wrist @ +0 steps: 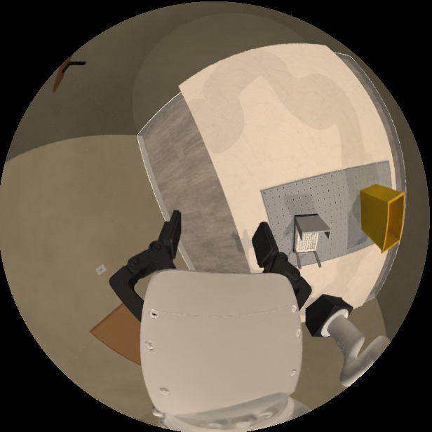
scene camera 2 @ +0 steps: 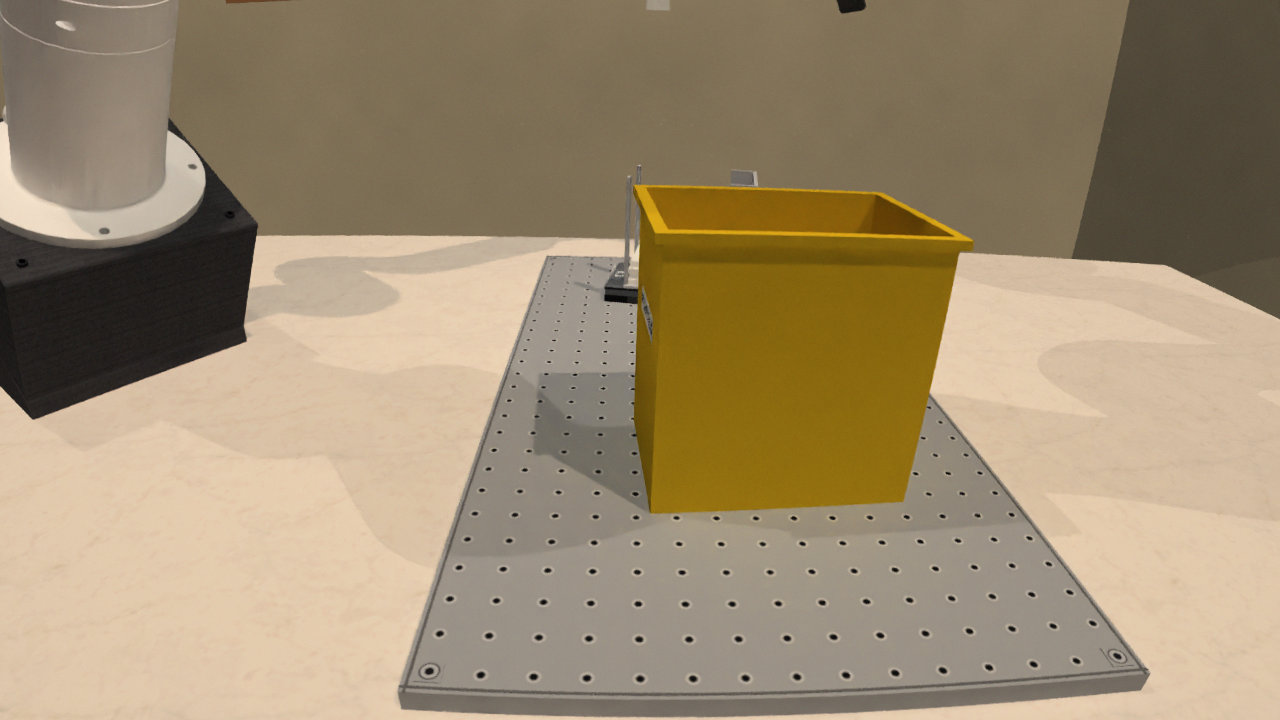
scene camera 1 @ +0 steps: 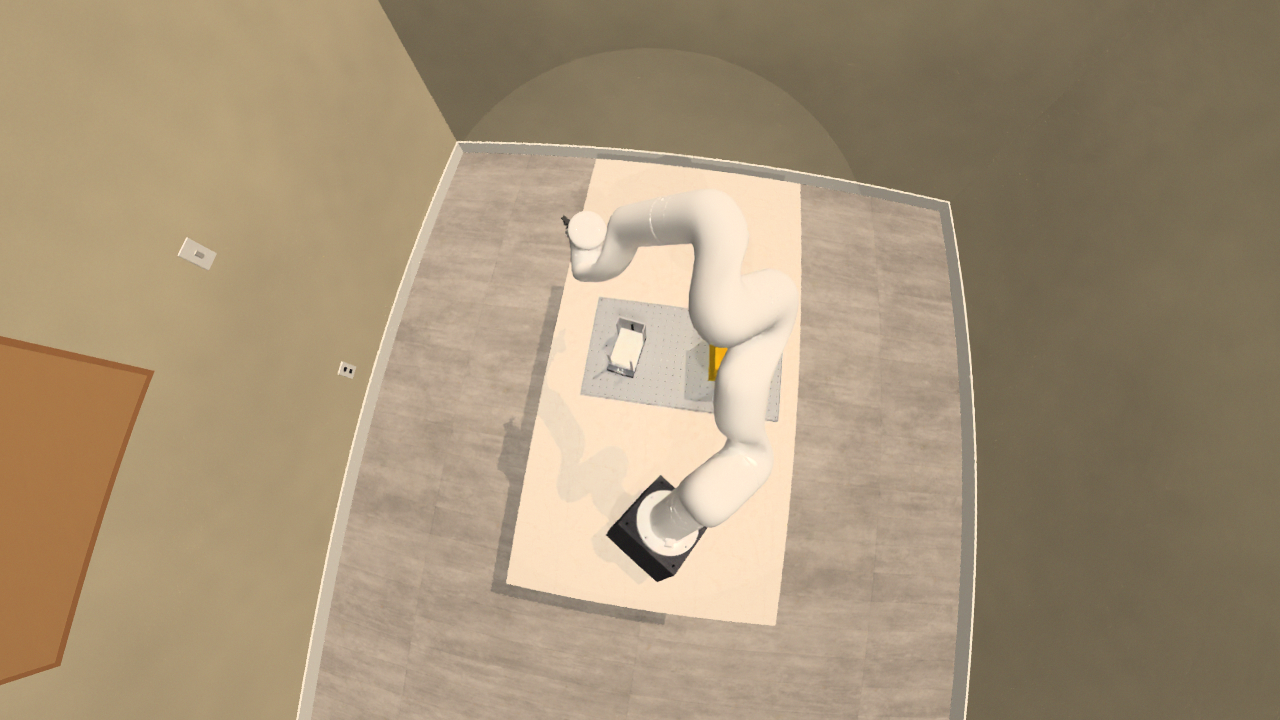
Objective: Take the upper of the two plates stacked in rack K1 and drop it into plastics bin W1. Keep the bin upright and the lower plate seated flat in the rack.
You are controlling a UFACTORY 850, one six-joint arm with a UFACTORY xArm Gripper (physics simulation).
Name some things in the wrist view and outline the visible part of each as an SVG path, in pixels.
My gripper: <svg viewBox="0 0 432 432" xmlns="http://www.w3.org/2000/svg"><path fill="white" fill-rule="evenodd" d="M173 210L169 222L164 222L157 241L151 241L146 250L130 257L127 264L109 278L109 285L121 302L140 321L140 360L149 397L157 410L168 414L177 424L194 431L244 432L264 426L285 410L288 395L295 391L302 362L302 327L299 310L309 297L311 286L300 276L299 269L288 262L288 256L284 252L278 252L269 224L263 221L259 223L251 239L257 264L264 267L262 272L177 269L173 264L173 258L175 259L181 233L181 212ZM207 426L218 425L221 426L221 428L210 429ZM236 426L237 424L241 423L250 424L249 426L243 428ZM259 418L259 416L263 414L271 414L271 417L263 419ZM154 272L143 300L135 292L134 285L138 279Z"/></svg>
A yellow bin W1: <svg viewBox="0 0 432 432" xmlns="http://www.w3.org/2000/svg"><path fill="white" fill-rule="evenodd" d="M372 184L370 187L359 190L361 209L360 229L372 239L382 253L400 241L405 194L404 191L400 192L379 184Z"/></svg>
